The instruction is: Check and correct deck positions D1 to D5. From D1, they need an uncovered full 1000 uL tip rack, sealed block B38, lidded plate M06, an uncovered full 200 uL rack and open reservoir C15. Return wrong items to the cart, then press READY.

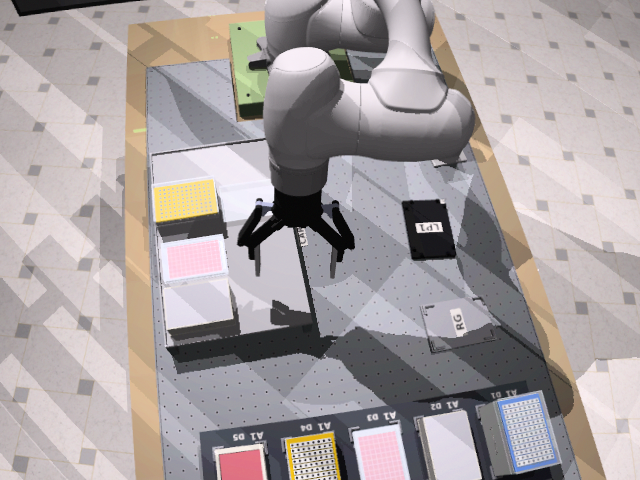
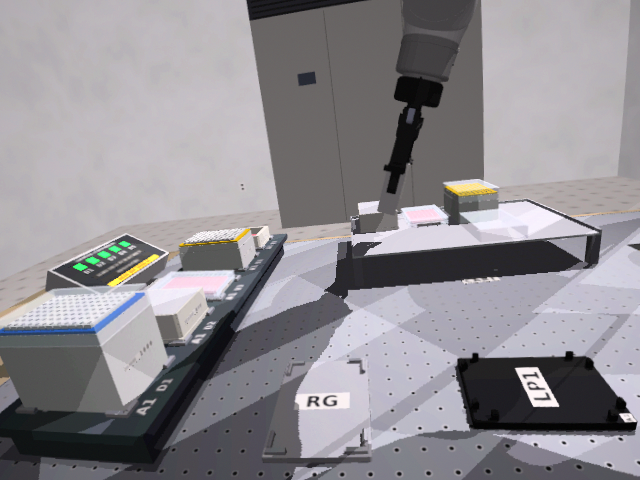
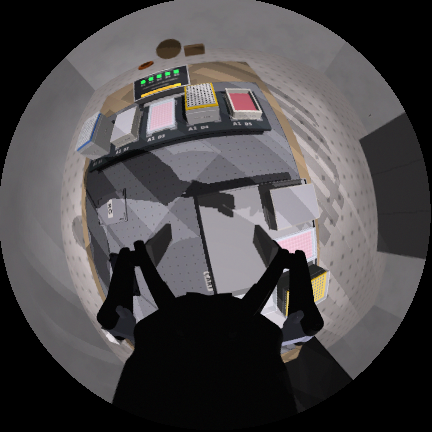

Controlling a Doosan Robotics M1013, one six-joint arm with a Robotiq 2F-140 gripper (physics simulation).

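Places are measured from the arm's base along level axes (x ahead, y up, z right), in centimetres.
Where they show: gripper, between the fingertips: [image 1: 295,271] [image 2: 390,204] [image 3: 212,233].
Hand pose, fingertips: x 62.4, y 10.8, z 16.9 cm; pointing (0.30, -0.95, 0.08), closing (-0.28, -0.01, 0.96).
Things, the pixels of their top centre, and the offset from my fingertips. "spot": a spot on its surface instead.
- cart, centre of its top: [image 1: 224,230] [image 2: 454,221] [image 3: 273,277] dx -15.6, dy -8.0, dz +11.0 cm
- blue-edged 1000 rack, centre of its top: [image 2: 69,303] [image 1: 529,431] [image 3: 85,129] dx +39.3, dy +0.7, dz -31.1 cm
- pink lidded plate, centre of its top: [image 2: 191,278] [image 1: 383,463] [image 3: 159,111] dx +36.6, dy -7.4, dz -6.5 cm
- uncovered yellow-edged rack, centre of its top: [image 1: 315,472] [image 2: 215,234] [image 3: 199,92] dx +34.8, dy -3.2, dz +5.8 cm
- open red reservoir, centre of its top: [image 2: 238,232] [image 3: 242,98] dx +33.3, dy -6.5, dz +18.1 cm
- panel, a spot on its surface: [image 2: 107,260] [image 3: 155,79] spot: dx +51.1, dy -2.4, dz -5.9 cm
- pink plate, centre of its top: [image 1: 193,257] [image 2: 422,212] [image 3: 297,249] dx -10.7, dy -7.0, dz +18.1 cm
- covered yellow rack, centre of its top: [image 1: 184,197] [image 2: 469,184] [image 3: 309,296] dx -21.5, dy -1.6, dz +17.3 cm
- Holder RG, centre of its top: [image 2: 321,396] [image 1: 459,321] [image 3: 108,208] dx +14.3, dy -13.2, dz -32.0 cm
My open, empty gripper [image 1: 295,274] [image 2: 388,206] [image 3: 214,240] hangs above the cart [image 1: 201,165] [image 2: 558,227] [image 3: 230,260]. At D1 stands a blue-edged 1000 rack [image 1: 529,431] [image 2: 67,315] [image 3: 94,132]; a clear cover appears over it. D2 has a white block [image 1: 449,444] [image 2: 180,315] [image 3: 125,126]; D3 a pink lidded plate [image 1: 381,454] [image 2: 193,283] [image 3: 161,115]; D4 an uncovered yellow-edged rack [image 1: 312,457] [image 2: 217,253] [image 3: 201,102]; D5 an open red reservoir [image 1: 241,465] [image 2: 261,236] [image 3: 243,102]. Item codes are unreadable. The panel [image 2: 107,260] [image 3: 161,82] shows several green lamps and a yellow bar.
On the cart stand a white block [image 1: 199,304] [image 3: 295,207], a pink plate [image 1: 193,258] [image 2: 423,214] and a covered yellow rack [image 1: 186,200] [image 2: 467,201], with a clear lid beside it. Holder RG [image 1: 439,325] [image 2: 330,428] and black LP1 [image 1: 429,245] [image 2: 491,387] lie across from the cart.
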